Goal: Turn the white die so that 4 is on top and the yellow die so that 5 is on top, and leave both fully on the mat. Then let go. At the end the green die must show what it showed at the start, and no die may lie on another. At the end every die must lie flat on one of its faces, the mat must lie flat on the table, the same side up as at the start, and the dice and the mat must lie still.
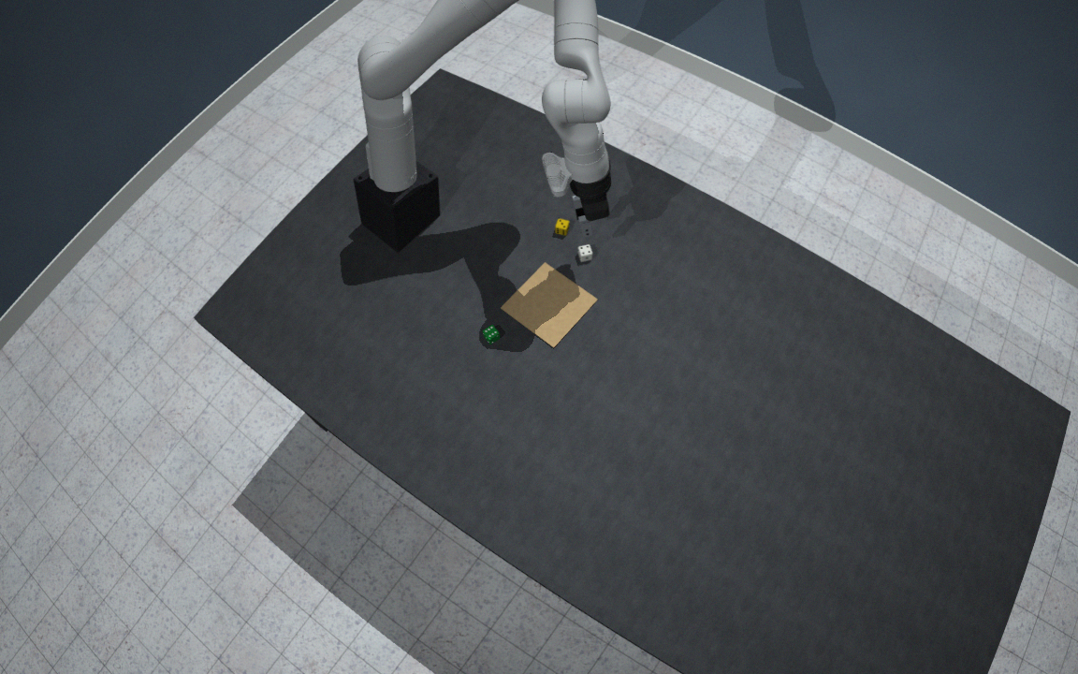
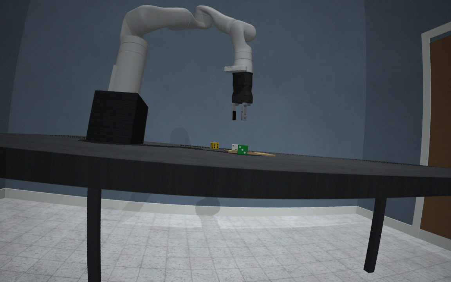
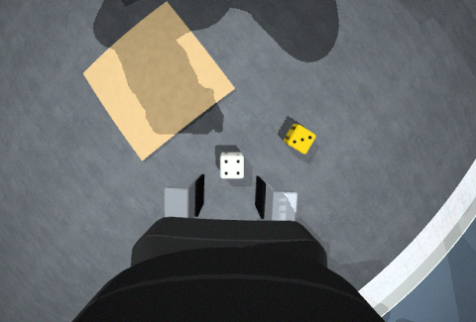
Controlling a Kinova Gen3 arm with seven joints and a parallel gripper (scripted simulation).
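Right now the white die is 12 cm below my hand and 1 cm to the left of it. From my hand the other things lie so: green die (25 cm to the right, 12 cm below, 7 cm behind); yellow die (12 cm below, 7 cm behind, 4 cm to the left); tan mat (13 cm to the right, 13 cm below, 1 cm behind).
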